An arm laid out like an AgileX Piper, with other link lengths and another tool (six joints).
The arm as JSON. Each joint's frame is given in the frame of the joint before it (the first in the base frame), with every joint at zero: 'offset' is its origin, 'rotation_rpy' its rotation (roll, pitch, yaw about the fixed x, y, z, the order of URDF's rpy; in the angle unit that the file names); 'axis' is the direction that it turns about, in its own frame. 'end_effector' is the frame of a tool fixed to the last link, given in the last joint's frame.
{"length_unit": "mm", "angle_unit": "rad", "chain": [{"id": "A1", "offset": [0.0, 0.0, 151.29], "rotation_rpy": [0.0, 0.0, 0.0], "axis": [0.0, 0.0, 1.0]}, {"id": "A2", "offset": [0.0, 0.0, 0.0], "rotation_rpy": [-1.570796, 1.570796, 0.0], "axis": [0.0, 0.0, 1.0]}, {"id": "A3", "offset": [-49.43, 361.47, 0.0], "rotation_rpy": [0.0, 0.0, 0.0], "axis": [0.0, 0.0, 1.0]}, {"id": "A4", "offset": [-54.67, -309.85, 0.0], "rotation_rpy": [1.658, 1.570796, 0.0], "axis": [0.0, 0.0, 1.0]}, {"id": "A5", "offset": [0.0, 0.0, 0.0], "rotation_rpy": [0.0, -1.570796, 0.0], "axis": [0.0, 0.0, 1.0]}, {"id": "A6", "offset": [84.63, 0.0, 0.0], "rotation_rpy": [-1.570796, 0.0, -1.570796], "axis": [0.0, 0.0, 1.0]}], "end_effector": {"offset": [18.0, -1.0, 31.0], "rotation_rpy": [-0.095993, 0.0, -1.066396]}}
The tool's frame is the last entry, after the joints.
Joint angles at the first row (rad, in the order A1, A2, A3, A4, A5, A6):
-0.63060 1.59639 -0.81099 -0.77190 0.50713 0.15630
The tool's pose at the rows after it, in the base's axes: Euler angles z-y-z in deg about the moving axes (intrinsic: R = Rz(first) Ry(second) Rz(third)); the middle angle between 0 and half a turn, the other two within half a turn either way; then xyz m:
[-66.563 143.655 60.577 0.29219 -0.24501 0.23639]
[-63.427 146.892 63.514 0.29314 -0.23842 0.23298]
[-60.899 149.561 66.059 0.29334 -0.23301 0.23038]
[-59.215 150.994 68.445 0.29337 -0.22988 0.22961]
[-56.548 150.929 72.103 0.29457 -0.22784 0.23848]
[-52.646 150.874 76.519 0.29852 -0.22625 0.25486]
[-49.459 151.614 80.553 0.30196 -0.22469 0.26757]
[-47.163 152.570 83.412 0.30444 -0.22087 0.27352]
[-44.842 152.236 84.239 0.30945 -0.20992 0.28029]
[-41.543 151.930 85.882 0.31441 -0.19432 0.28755]
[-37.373 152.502 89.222 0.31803 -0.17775 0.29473]
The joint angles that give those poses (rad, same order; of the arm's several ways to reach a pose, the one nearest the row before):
-0.63061 1.59640 -0.81099 -0.67989 0.50711 0.06971
-0.63059 1.59640 -0.81100 -0.54708 0.51094 -0.04523
-0.63060 1.59639 -0.81099 -0.44425 0.52374 -0.13169
-0.63061 1.59493 -0.81099 -0.38557 0.53292 -0.16885
-0.63061 1.57698 -0.82181 -0.33143 0.54437 -0.19946
-0.63060 1.55428 -0.85460 -0.25116 0.57908 -0.26141
-0.63060 1.54147 -0.88743 -0.18105 0.62411 -0.30596
-0.62401 1.53507 -0.90391 -0.13924 0.65707 -0.32316
-0.59346 1.51939 -0.90883 -0.13037 0.67048 -0.32665
-0.55303 1.49764 -0.90884 -0.11494 0.68461 -0.32760
-0.51416 1.47641 -0.91208 -0.08073 0.71482 -0.32870

